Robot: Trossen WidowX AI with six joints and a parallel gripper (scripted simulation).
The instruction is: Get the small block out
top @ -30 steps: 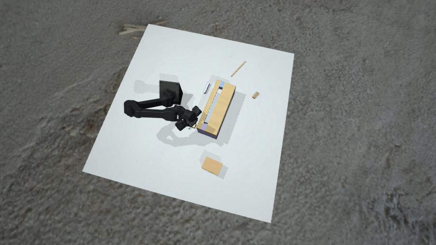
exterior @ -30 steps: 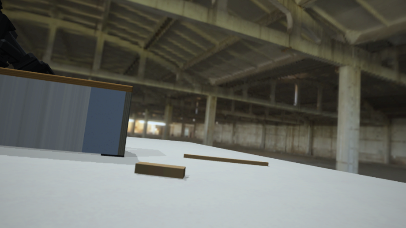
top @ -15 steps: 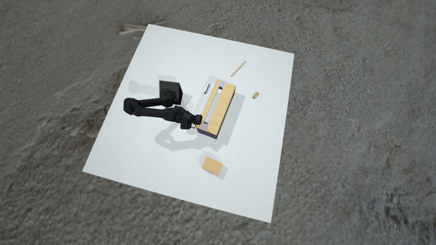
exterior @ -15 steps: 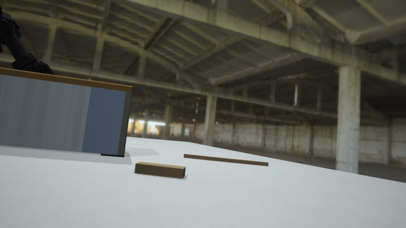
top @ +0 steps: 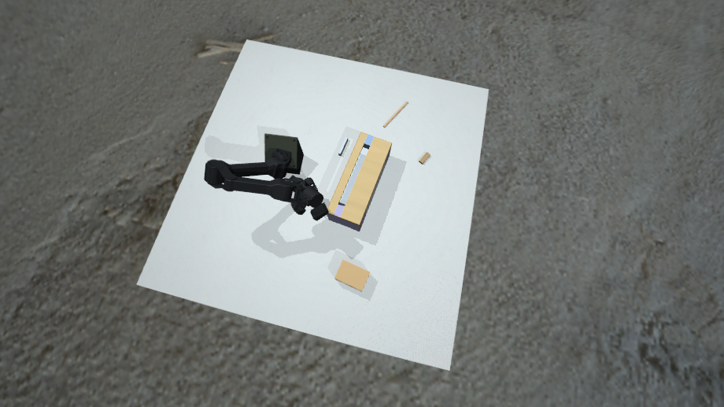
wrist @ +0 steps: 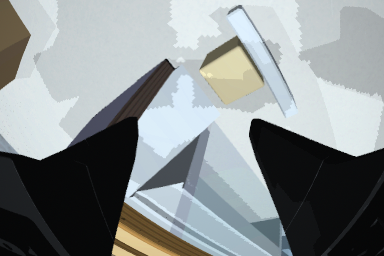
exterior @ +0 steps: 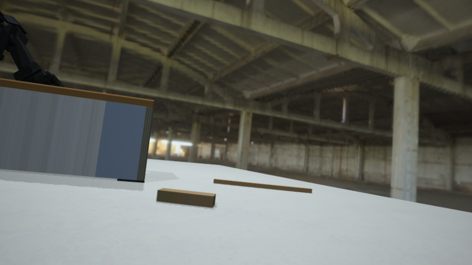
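The pale yellow block lies 6 cm below my gripper tip, 1 cm to the left of it and 1 cm behind it. The rest, counted from my gripper tip: flat tan plate: 24 cm to the right, 18 cm ahead, 5 cm below; then small brown piece: 39 cm ahead, 35 cm to the left, 7 cm below; then long box: 15 cm to the left, 9 cm ahead, 2 cm below.
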